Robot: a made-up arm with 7 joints.
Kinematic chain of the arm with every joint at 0, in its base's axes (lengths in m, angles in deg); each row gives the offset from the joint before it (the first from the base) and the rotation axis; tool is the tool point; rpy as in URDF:
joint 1: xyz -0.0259 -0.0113 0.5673 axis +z
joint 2: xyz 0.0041 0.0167 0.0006 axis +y
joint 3: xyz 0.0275 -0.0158 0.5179 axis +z
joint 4: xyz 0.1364 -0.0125 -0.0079 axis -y
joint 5: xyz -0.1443 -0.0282 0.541 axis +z
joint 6: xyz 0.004 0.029 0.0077 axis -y
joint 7: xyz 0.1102 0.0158 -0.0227 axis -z
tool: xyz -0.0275 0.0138 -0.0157 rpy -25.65 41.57 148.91
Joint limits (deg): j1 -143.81..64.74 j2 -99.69..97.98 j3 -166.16..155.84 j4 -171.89..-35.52 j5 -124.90..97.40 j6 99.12..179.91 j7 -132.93..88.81
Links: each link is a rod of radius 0.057 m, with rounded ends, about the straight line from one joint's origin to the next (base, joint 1, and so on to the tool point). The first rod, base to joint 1, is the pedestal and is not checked.
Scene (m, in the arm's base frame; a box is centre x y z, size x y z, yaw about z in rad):
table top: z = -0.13
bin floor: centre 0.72 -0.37 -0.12 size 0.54 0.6 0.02 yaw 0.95
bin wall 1: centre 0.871 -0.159 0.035 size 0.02 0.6 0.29 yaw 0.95
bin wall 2: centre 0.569 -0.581 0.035 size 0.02 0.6 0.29 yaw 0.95
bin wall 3: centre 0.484 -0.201 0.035 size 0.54 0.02 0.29 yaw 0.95
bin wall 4: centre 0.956 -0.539 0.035 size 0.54 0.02 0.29 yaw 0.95
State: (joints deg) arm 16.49 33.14 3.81 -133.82 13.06 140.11 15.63
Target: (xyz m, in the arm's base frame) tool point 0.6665 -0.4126 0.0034
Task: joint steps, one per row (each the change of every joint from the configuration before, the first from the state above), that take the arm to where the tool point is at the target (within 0.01 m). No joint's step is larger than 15 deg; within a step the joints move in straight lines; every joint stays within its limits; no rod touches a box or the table.
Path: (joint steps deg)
1: -13.75 1.25 -12.53 2.37 1.37 0.23 0.31
2: -13.75 1.25 -12.53 2.37 1.37 0.23 0.31
3: -1.09 11.19 1.58 7.21 0.94 0.35 0.89
4: -1.08 11.19 1.57 7.21 0.95 0.35 0.90
5: -1.08 11.19 1.58 7.20 0.94 0.35 0.89

